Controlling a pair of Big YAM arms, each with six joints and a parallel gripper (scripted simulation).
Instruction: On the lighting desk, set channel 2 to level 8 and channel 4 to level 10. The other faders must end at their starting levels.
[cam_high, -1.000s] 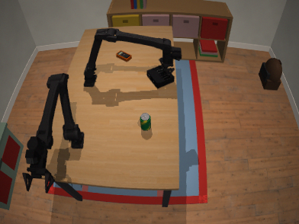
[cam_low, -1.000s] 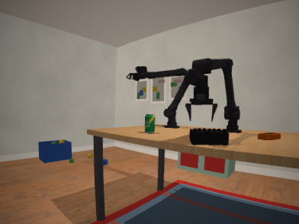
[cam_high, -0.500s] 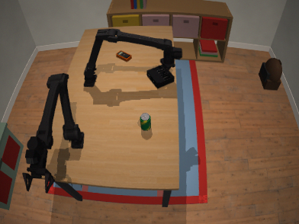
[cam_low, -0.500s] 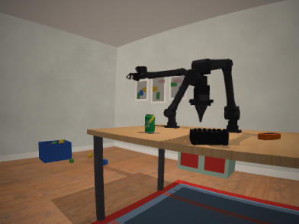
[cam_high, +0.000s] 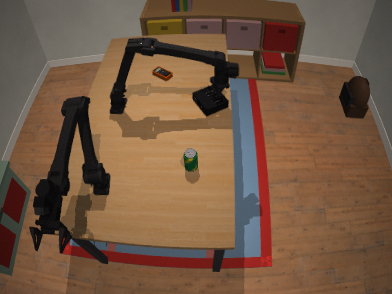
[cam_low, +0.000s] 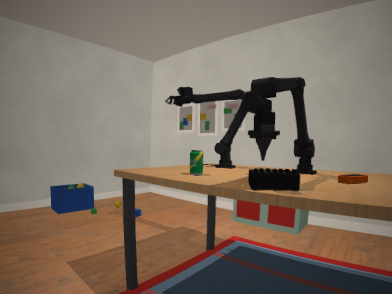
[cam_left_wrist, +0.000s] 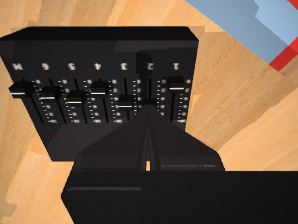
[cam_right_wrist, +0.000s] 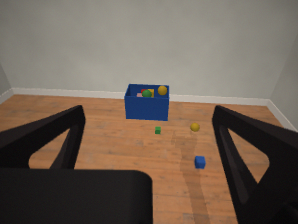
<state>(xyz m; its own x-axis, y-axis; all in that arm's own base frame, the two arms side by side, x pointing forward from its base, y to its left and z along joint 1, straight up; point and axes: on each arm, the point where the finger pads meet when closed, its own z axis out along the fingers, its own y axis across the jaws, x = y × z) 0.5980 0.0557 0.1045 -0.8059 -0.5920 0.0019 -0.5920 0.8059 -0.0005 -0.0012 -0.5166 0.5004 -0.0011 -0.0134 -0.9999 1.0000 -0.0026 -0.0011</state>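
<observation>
Right now the channel 2 knob is 40 mm below my left hand, 20 mm behind it and 10 mm to the right of it. The rest, counted from my left hand: channel 3 knob (40 mm below, 20 mm behind, 10 mm to the left); channel 4 cap (40 mm to the left, 40 mm below, 20 mm behind).
</observation>
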